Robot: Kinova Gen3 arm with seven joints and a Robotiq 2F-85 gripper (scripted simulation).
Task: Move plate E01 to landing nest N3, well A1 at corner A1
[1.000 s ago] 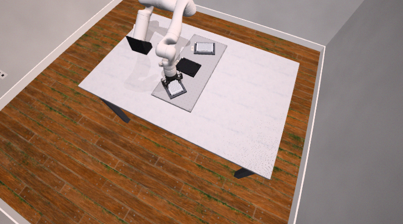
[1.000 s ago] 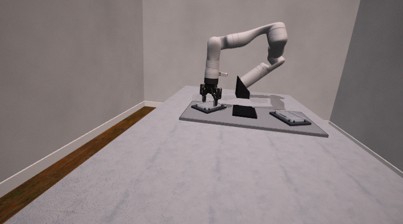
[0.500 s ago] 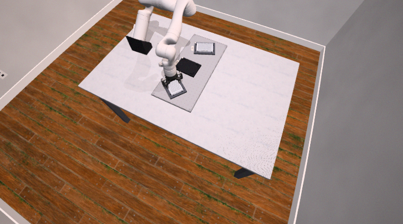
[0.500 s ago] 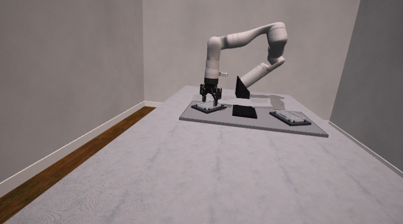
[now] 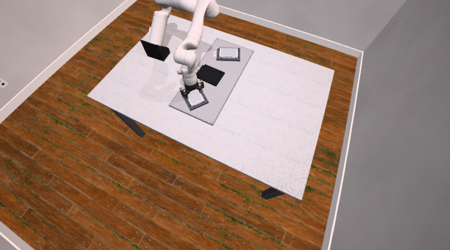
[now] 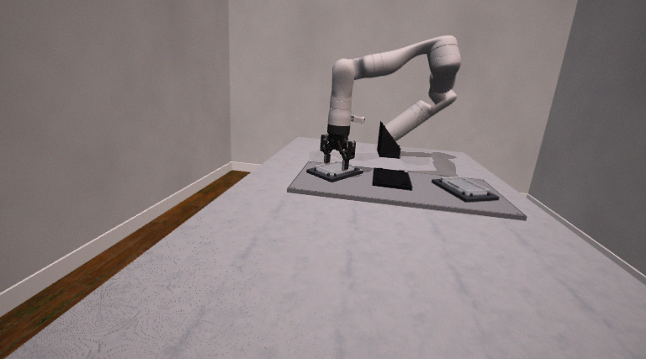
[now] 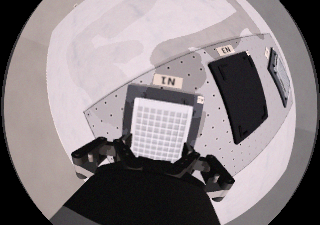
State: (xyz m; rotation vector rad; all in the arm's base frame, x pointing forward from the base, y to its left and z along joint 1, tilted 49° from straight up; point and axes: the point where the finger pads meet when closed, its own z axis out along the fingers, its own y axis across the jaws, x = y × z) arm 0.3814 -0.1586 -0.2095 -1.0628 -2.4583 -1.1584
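My gripper is now 20 mm above the nest N1. Also, from my hand: landing nest N3: 190 mm to the left, 30 mm ahead, 20 mm below.
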